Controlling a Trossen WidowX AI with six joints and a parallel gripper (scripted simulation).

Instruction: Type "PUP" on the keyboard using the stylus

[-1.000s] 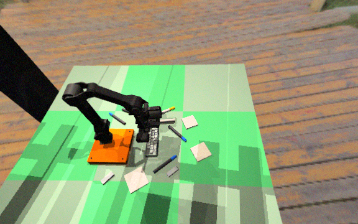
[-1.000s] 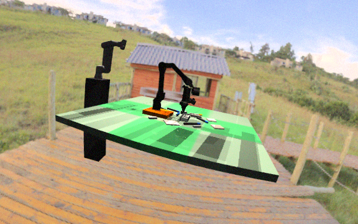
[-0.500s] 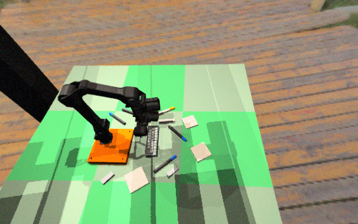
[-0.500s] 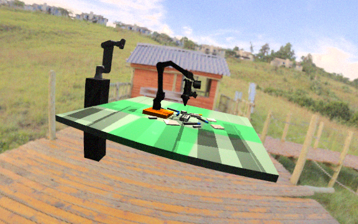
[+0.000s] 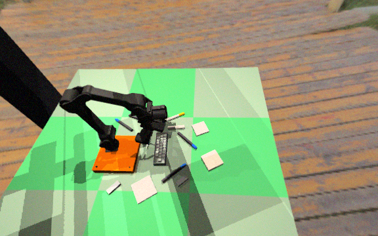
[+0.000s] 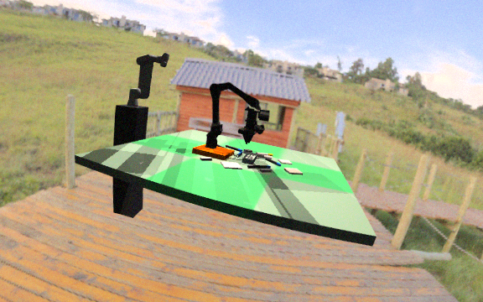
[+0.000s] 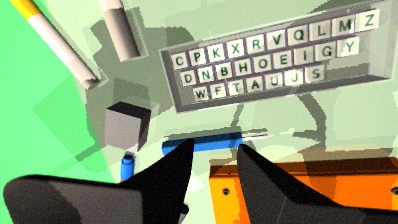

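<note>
My gripper tip is now 80 mm above the blue stylus and 40 mm past it. Round my gripper tip: white sheet (250 mm to the right, 80 mm below, 60 mm behind).
</note>
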